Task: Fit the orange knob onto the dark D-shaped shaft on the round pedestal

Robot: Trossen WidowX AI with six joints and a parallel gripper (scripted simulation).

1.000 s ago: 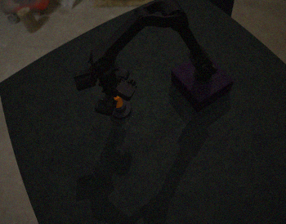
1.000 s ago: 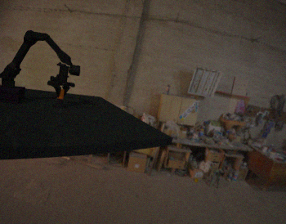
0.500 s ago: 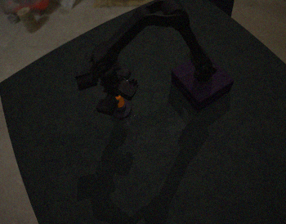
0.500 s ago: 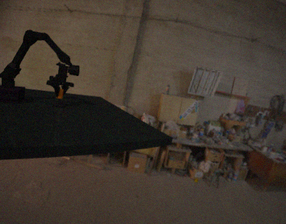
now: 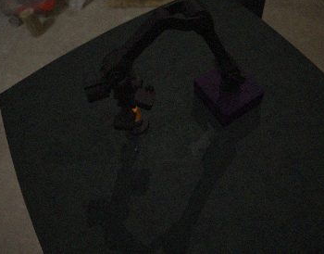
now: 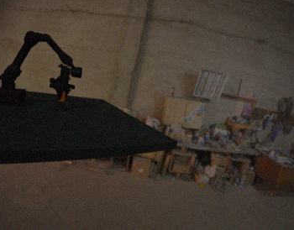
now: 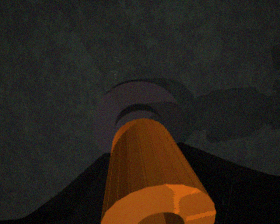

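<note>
My gripper tip is now 20 mm below the orange knob. Also, from my gripper tip: dark shaft (40 mm below).
</note>
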